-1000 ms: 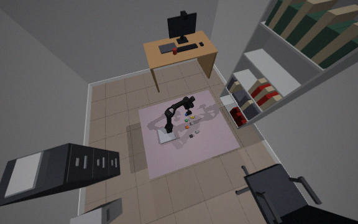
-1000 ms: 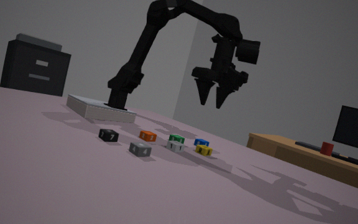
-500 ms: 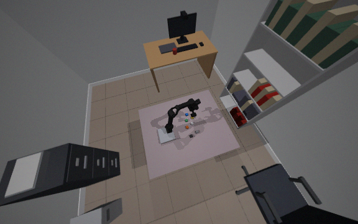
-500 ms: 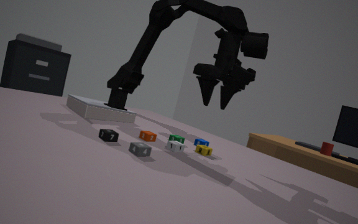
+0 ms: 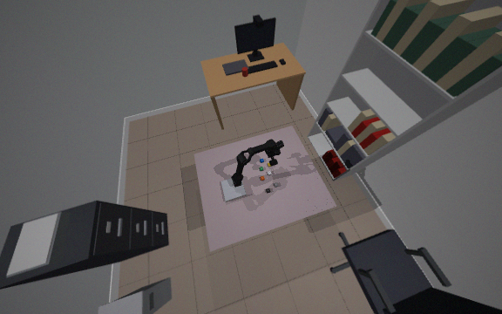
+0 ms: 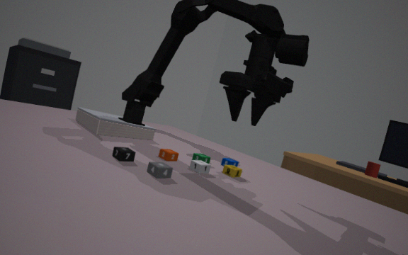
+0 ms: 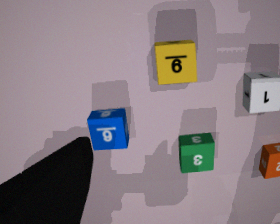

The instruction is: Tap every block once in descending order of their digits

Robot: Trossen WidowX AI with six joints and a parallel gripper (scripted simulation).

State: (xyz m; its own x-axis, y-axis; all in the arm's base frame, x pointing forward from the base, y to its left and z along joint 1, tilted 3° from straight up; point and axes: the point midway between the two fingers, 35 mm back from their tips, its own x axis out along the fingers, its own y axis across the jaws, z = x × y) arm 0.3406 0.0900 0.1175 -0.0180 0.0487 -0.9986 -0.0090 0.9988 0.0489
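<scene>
Now: the yellow block 12 cm below my gripper tip and 1 cm ahead of it. Also, from my gripper tip: blue block (12 cm below, 6 cm to the left, 5 cm behind); green block (12 cm below, 8 cm behind, 2 cm to the right); white 1 block (12 cm below, 8 cm to the right, 3 cm behind).
</scene>
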